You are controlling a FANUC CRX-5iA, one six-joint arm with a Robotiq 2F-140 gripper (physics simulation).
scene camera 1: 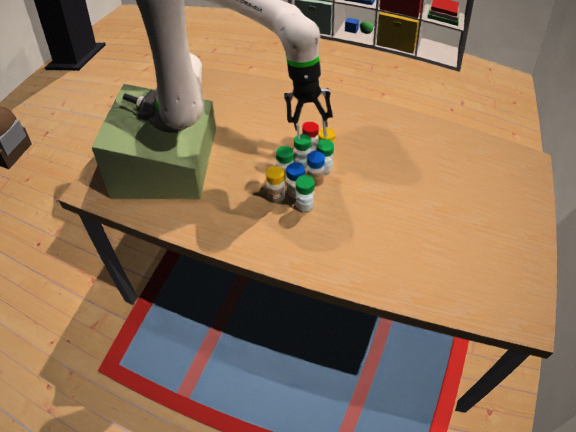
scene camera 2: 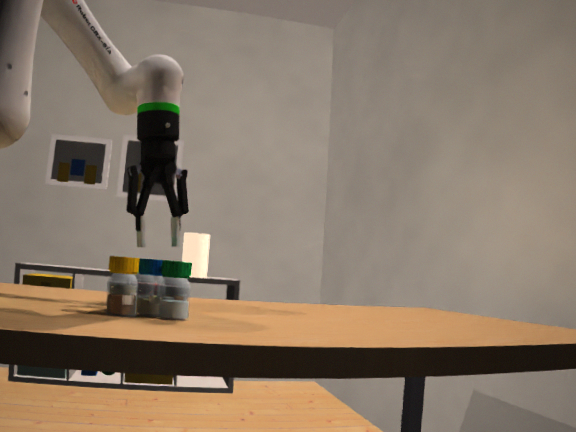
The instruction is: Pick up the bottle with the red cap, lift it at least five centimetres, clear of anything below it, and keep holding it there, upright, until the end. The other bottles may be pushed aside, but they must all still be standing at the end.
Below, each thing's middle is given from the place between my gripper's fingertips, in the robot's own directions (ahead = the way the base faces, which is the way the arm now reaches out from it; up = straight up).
Now: hand 13 cm to the left of the blue-capped bottle [scene camera 2: 149,282], 8 cm above it and 2 cm past it.
